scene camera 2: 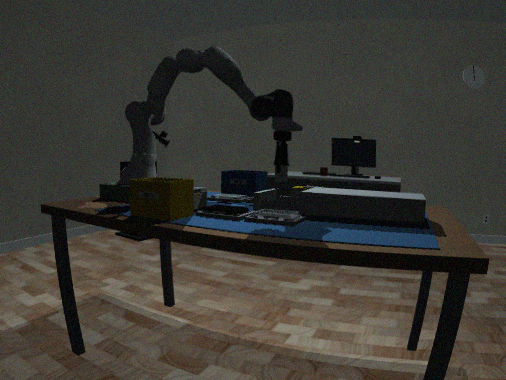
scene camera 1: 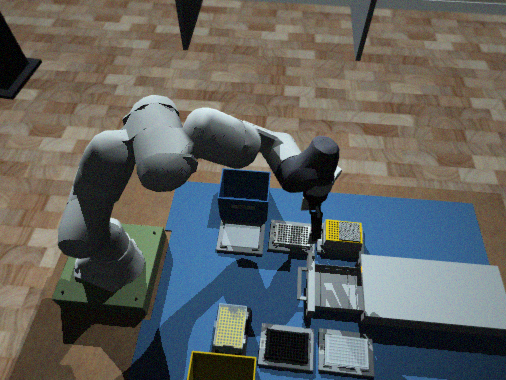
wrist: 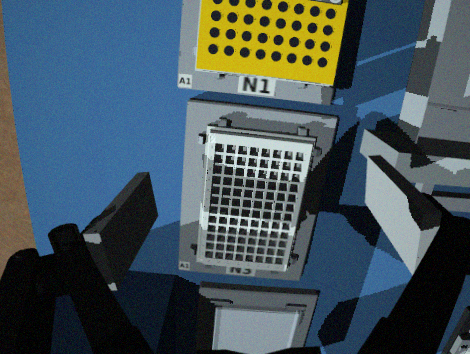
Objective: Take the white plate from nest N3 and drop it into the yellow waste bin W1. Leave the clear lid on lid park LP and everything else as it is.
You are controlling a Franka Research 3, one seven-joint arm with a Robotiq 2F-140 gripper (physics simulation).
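Observation:
The white plate [scene camera 1: 292, 234] [wrist: 255, 200], a grid of square wells, sits in nest N3 [wrist: 191, 190]. My gripper [scene camera 1: 315, 239] [scene camera 2: 281, 176] [wrist: 258, 187] is open and empty. In the wrist view its two fingers stand apart on either side of the nest, with the plate between them in view; its exact height is hard to tell. The clear lid [scene camera 1: 242, 237] [wrist: 257, 330] lies on the lid park [wrist: 309, 306], beside N3. The yellow waste bin [scene camera 1: 222, 367] [scene camera 2: 161, 200] stands at the near left, partly cut off in scene camera 1.
A yellow-topped rack [scene camera 1: 343, 231] [wrist: 272, 40] stands in N1 beside N3. A blue bin [scene camera 1: 244, 210] [scene camera 2: 243, 182] stands behind the lid park. A white box unit [scene camera 1: 430, 290] with an open drawer [scene camera 1: 311, 287] is at right. A yellow-welled plate [scene camera 1: 231, 325], a black plate [scene camera 1: 286, 346] and a clear plate [scene camera 1: 345, 351] are nearer.

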